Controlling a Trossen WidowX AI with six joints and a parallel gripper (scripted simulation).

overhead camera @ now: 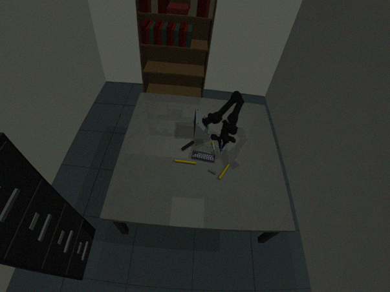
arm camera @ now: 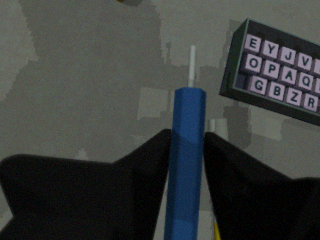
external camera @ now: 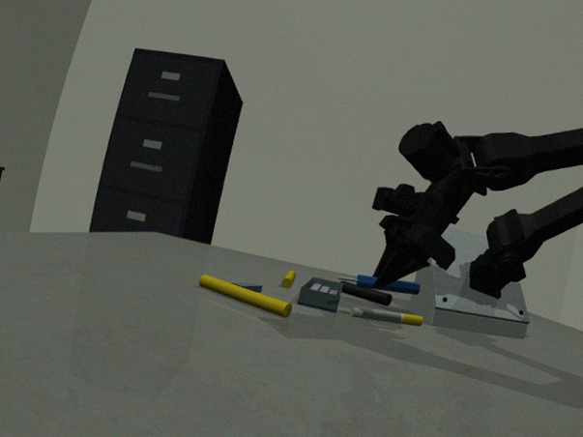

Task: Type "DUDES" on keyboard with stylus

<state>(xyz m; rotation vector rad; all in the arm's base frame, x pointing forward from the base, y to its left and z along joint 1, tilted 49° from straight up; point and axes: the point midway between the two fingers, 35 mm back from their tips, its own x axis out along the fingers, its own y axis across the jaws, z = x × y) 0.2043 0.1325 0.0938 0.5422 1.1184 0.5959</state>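
My gripper tip is 50 mm short of the stylus tip and 10 mm to the right of it. Round my gripper tip: blue stylus: 10 mm ahead; then long yellow cylinder: 180 mm ahead, 50 mm below, 40 mm to the left; then black cylinder: 260 mm to the right, 50 mm below, 10 mm behind.
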